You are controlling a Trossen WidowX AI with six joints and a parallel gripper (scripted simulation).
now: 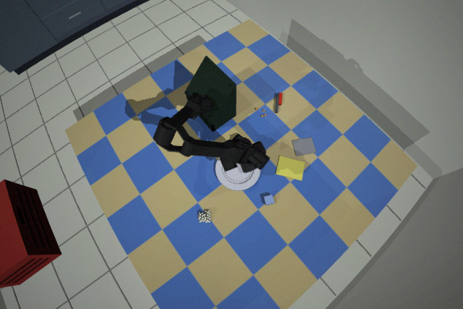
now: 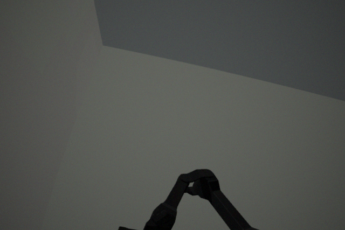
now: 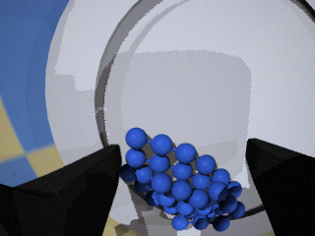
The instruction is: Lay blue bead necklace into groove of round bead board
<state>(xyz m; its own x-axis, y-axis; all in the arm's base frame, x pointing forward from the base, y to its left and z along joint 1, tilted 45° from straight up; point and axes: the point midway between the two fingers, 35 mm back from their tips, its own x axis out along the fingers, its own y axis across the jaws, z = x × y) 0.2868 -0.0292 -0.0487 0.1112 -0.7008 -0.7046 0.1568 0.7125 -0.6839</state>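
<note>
The round white bead board is 10 mm ahead of my gripper tip, 30 mm to the right of it and 10 mm below it. Round my gripper tip: small blue cube (200 mm ahead, 10 mm below); grey square (90 mm ahead, 290 mm to the left, 10 mm below); yellow pad (140 mm ahead, 170 mm to the left, 10 mm below).
</note>
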